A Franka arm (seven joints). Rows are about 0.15 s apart.
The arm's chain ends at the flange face. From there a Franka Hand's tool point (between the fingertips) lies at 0.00 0.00 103.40 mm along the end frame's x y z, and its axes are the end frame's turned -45 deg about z.
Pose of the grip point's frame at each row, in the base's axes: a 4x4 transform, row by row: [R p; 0 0 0 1], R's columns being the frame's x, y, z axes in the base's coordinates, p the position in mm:
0.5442 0.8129 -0.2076 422.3; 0.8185 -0.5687 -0.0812 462.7; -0.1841 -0.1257 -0.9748 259.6; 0 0 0 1
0.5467 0.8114 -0.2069 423.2; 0.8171 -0.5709 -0.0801 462.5; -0.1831 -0.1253 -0.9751 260.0; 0 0 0 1
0.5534 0.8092 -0.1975 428.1; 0.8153 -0.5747 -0.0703 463.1; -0.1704 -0.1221 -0.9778 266.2; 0 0 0 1
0.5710 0.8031 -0.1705 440.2; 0.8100 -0.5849 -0.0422 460.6; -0.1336 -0.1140 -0.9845 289.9; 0 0 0 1
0.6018 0.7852 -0.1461 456.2; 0.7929 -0.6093 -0.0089 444.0; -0.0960 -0.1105 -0.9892 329.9; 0 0 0 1
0.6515 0.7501 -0.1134 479.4; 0.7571 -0.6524 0.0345 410.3; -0.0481 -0.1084 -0.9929 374.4; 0 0 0 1
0.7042 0.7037 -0.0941 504.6; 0.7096 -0.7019 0.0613 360.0; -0.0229 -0.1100 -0.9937 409.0; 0 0 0 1
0.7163 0.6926 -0.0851 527.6; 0.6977 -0.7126 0.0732 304.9; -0.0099 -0.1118 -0.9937 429.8; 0 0 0 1
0.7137 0.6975 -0.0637 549.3; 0.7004 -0.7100 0.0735 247.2; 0.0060 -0.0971 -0.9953 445.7; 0 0 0 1
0.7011 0.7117 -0.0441 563.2; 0.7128 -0.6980 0.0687 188.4; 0.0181 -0.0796 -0.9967 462.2; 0 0 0 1
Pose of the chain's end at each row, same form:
0.9596 0.1900 -0.2076 443.8; 0.1766 -0.9809 -0.0812 471.1; -0.2191 0.0413 -0.9748 360.4; 0 0 0 1
0.9603 0.1872 -0.2069 444.6; 0.1741 -0.9815 -0.0801 470.8; -0.2181 0.0409 -0.9751 360.8; 0 0 0 1
0.9635 0.1809 -0.1975 448.5; 0.1701 -0.9829 -0.0703 470.4; -0.2068 0.0342 -0.9778 367.3; 0 0 0 1
0.9716 0.1641 -0.1705 457.8; 0.1592 -0.9863 -0.0422 465.0; -0.1751 0.0139 -0.9845 391.7; 0 0 0 1
0.9808 0.1297 -0.1461 471.3; 0.1298 -0.9915 -0.0089 444.9; -0.1460 -0.0103 -0.9892 432.2; 0 0 0 1
0.9911 0.0697 -0.1134 491.1; 0.0740 -0.9967 0.0345 406.7; -0.1107 -0.0426 -0.9929 477.1; 0 0 0 1
0.9955 -0.0004 -0.0941 514.3; 0.0054 -0.9981 0.0613 353.7; -0.0940 -0.0616 -0.9937 511.7; 0 0 0 1
0.9962 -0.0168 -0.0851 536.4; -0.0105 -0.9972 0.0732 297.3; -0.0861 -0.0721 -0.9937 532.5; 0 0 0 1
0.9979 -0.0115 -0.0637 555.9; -0.0068 -0.9973 0.0735 239.6; -0.0644 -0.0729 -0.9953 548.6; 0 0 0 1
0.9990 0.0075 -0.0441 567.8; 0.0105 -0.9976 0.0687 181.3; -0.0435 -0.0691 -0.9967 565.3; 0 0 0 1

